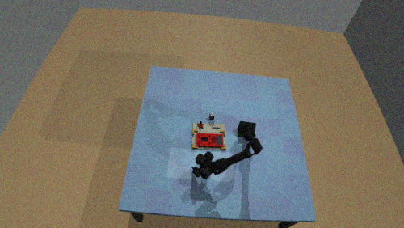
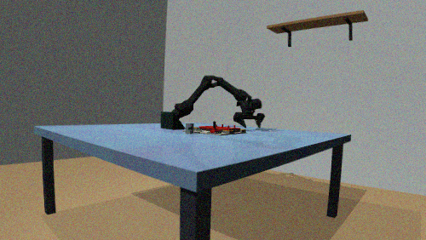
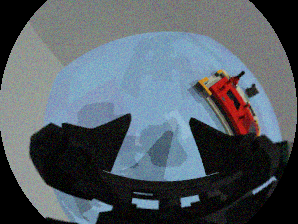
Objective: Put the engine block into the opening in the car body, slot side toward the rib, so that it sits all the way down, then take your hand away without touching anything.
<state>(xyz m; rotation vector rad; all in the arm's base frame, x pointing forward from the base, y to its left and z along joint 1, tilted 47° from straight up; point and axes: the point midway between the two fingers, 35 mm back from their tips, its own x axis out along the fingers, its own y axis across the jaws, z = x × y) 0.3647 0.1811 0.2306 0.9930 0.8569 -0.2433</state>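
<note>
Right now my gripper tip is 10 cm past the engine block and 41 cm to the left of it.
</note>
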